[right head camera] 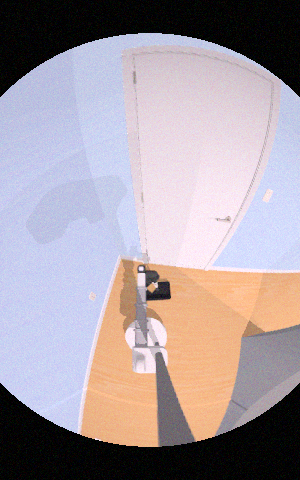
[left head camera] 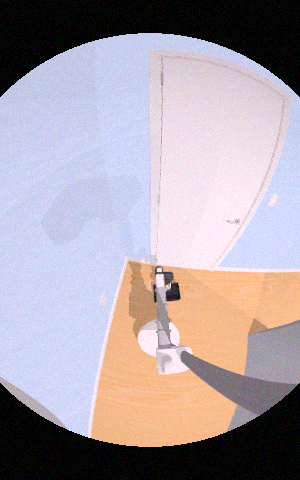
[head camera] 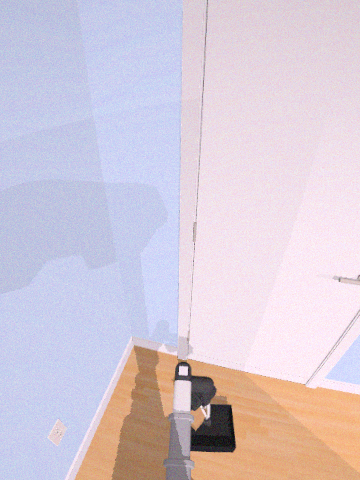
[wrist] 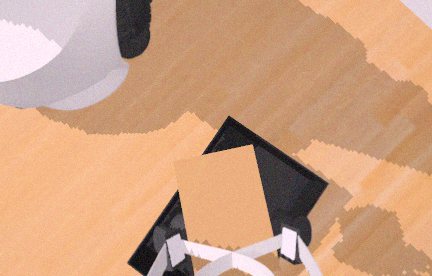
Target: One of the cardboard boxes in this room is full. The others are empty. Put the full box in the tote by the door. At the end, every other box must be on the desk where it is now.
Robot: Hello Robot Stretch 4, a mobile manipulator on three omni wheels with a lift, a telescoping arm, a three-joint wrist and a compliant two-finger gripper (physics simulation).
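Frame: origin at the robot's base, x left, y ahead, z down, level; centimetres.
Seen in the pictures: gripper, fingertip midpoint: (right head camera: 153,285) (left head camera: 165,287) (head camera: 200,414) (wrist: 230,228).
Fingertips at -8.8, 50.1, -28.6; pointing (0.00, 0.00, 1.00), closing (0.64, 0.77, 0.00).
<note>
A point is followed by its place in that frame, as x, y, z.
A plain cardboard box (head camera: 199,424) @(-8.0, 44.9, -32.0) (right head camera: 152,287) @(-7.8, 46.9, -33.6) (wrist: 225,195) @(-6.2, 47.7, -33.5) is held between the two fingertips of my gripper (head camera: 205,413) @(-8.8, 50.1, -28.6) (wrist: 230,228) @(-8.8, 50.1, -28.6), which is shut on it. The black tote (head camera: 215,445) @(-18.7, 45.2, 2.5) (left head camera: 174,299) @(-21.4, 41.8, -4.3) (right head camera: 160,298) @(-16.5, 42.4, -3.2) (wrist: 280,154) @(2.2, 53.1, -5.1) stands on the floor by the door. In the wrist view the box lies over the tote's middle and left part, and its upper left corner reaches past the tote's edge. I cannot tell how high the box is above the tote. The desk and the other boxes cannot be made out.
The white door (head camera: 260,175) @(-23.3, 89.2, -125.7) (left head camera: 205,150) @(-29.2, 88.0, -139.8) (right head camera: 195,150) @(-35.4, 86.9, -137.2) is behind the tote. A blue wall (head camera: 60,325) @(45.4, 58.5, -78.9) runs along the left and meets the door wall in a corner. A large grey surface (left head camera: 272,355) @(-109.7, -54.0, -44.9) (right head camera: 265,365) @(-109.1, -57.3, -47.3) is at the lower right of both side head views.
</note>
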